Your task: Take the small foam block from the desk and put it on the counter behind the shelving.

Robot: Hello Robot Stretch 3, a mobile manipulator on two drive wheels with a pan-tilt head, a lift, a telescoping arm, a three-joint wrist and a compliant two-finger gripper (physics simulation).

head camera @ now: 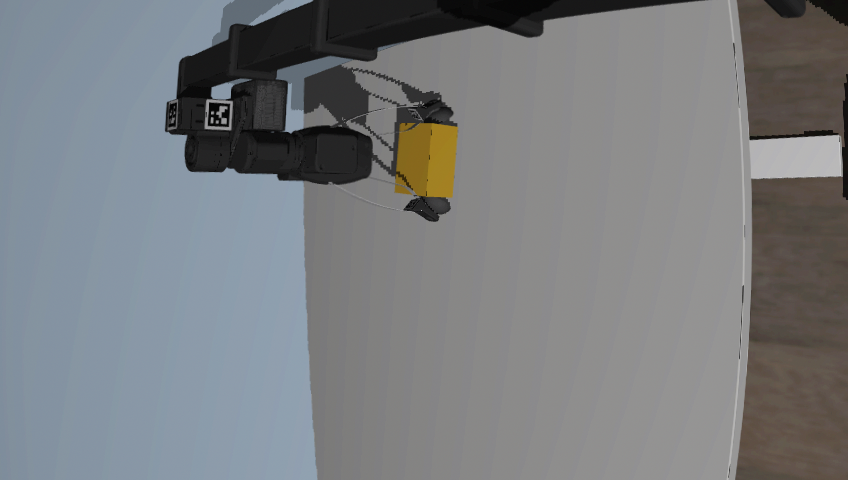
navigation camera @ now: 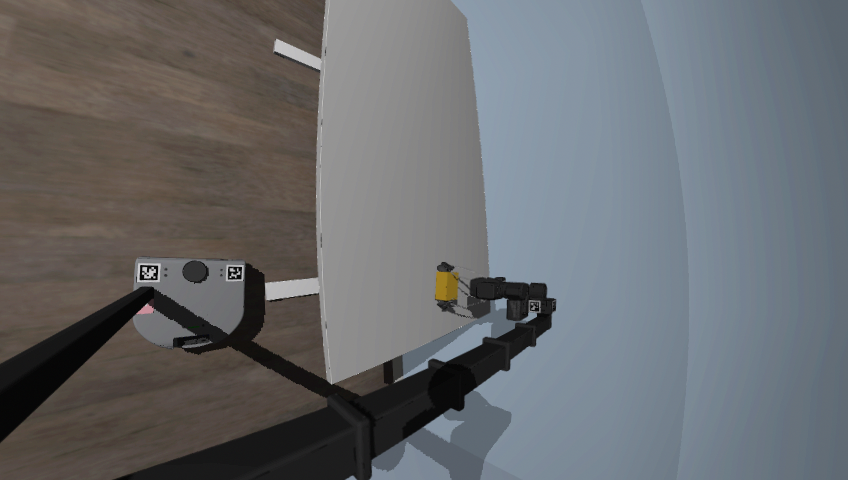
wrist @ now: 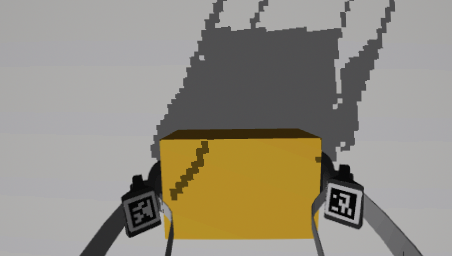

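Where they show: gripper, fingertip midpoint: [head camera: 447, 160] [navigation camera: 438, 285]; robot's base, link origin: [navigation camera: 195, 270].
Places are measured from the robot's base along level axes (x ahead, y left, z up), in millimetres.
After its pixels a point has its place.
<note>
The small foam block, a yellow box [head camera: 413, 157] @(x -26, y -648, z 772 mm) [navigation camera: 446, 291] @(x -39, y -621, z 769 mm) [wrist: 241, 215], is on the grey desk [head camera: 535, 309] @(x 144, y -485, z 720 mm) [navigation camera: 398, 166] @(x 332, y -455, z 720 mm) [wrist: 75, 100], near the desk's far edge and one of its ends. My gripper [head camera: 438, 160] @(x -25, y -642, z 719 mm) [navigation camera: 445, 286] @(x -25, y -642, z 719 mm) [wrist: 240, 174] @(x -25, y -642, z 719 mm) is shut on the block. One rubber fingertip presses against each of its two opposite ends, and both pads are partly hidden behind the block in the wrist view. The block's underside is hidden. The counter and the shelving do not show in these views.
My extended arm [head camera: 273, 50] @(x -95, y -467, z 1069 mm) [navigation camera: 404, 416] @(x -100, y -161, z 1071 mm) passes beside the desk's near end. My base [navigation camera: 190, 297] @(x -87, y 11, z 160 mm) stands on the wooden floor [navigation camera: 148, 148] @(x 458, y 201, z -1 mm) along the desk's long side. White desk legs [head camera: 794, 157] [navigation camera: 292, 289] reach out below that edge. A pale blue surface [head camera: 148, 297] @(x 195, y -1011, z 1006 mm) [navigation camera: 571, 178] @(x 369, y -1000, z 1087 mm) lies beyond the desk.
</note>
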